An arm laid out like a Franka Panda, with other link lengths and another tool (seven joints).
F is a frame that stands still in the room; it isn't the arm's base.
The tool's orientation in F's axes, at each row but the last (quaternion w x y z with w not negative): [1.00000, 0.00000, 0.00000, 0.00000]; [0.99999, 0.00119, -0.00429, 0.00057]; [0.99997, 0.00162, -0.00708, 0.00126]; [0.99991, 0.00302, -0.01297, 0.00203]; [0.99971, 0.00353, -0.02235, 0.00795]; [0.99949, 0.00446, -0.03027, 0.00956]
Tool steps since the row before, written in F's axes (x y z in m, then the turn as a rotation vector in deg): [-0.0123, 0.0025, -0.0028, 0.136, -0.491, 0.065]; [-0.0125, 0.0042, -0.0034, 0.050, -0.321, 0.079]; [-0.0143, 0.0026, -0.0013, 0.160, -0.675, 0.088]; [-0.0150, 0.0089, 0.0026, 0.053, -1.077, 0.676]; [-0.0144, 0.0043, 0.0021, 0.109, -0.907, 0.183]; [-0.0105, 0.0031, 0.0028, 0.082, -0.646, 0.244]
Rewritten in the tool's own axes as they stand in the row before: [-0.0123, 0.0025, -0.0028, 0.136, -0.491, 0.065]; [-0.0125, 0.0042, -0.0033, 0.050, -0.321, 0.079]; [-0.0143, 0.0026, -0.0011, 0.160, -0.675, 0.088]; [-0.0149, 0.0090, 0.0029, 0.066, -1.073, 0.681]; [-0.0142, 0.0045, 0.0027, 0.103, -0.907, 0.185]; [-0.0103, 0.0033, 0.0034, 0.084, -0.645, 0.245]
